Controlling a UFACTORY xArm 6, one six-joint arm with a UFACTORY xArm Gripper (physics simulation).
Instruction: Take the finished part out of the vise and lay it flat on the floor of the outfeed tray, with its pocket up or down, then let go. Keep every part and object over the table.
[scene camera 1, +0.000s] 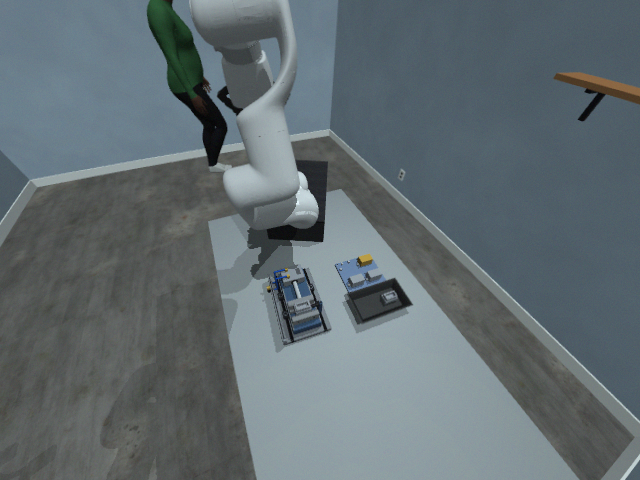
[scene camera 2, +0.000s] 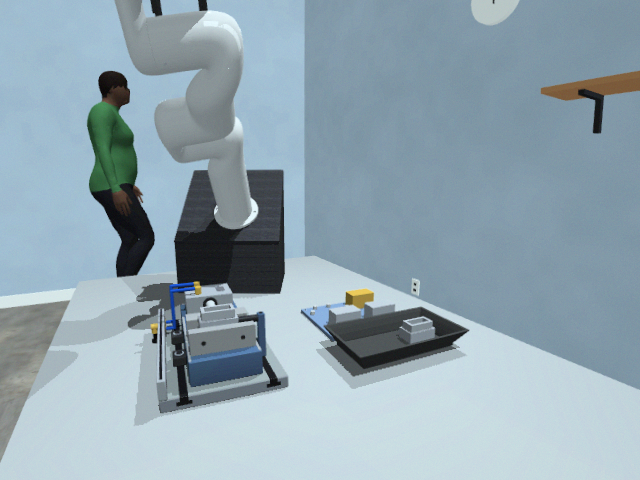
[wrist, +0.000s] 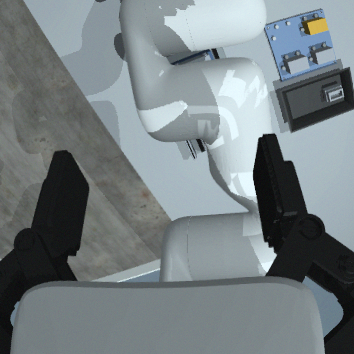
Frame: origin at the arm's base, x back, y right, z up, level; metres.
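Seen in the pictures: gripper, fingertip midpoint: (wrist: 164, 160); arm's base, origin of the base link: (scene camera 2: 236, 212).
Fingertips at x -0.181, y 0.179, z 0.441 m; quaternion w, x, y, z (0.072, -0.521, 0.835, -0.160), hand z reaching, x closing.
Observation:
Offsets run from my fingertips to a thing's top centre.
The finished part {dx -0.270, dy +0.022, dz -0.546 m} (scene camera 1: 302, 306) (scene camera 2: 217, 313), a light grey block with a pocket on top, sits between the vise jaws. The vise {dx -0.203, dy +0.014, dz -0.562 m} (scene camera 1: 307, 325) (scene camera 2: 222, 338) has a grey and blue body on a grey base; in the wrist view the arm hides most of it, and the part does not show there. The dark outfeed tray (scene camera 1: 372, 290) (scene camera 2: 382, 356) (wrist: 288, 107) stands to the right, holding a similar grey part {dx -0.371, dy -0.339, dz -0.614 m} (scene camera 1: 389, 296) (scene camera 2: 417, 329) (wrist: 334, 93) with its pocket up. My gripper (scene camera 2: 179, 7) (wrist: 164, 160) is open and empty, high above the table and away from the vise.
A blue plate {dx -0.201, dy -0.311, dz -0.653 m} (scene camera 1: 348, 268) (scene camera 2: 320, 312) (wrist: 280, 45) with grey blocks and a yellow block {dx -0.160, dy -0.364, dz -0.617 m} (scene camera 1: 365, 259) (scene camera 2: 359, 297) (wrist: 316, 26) lies behind the tray. Blue hoses rise at the vise's left. The black pedestal (scene camera 2: 230, 263) stands behind. A person (scene camera 1: 180, 56) (scene camera 2: 113, 149) stands beyond the table.

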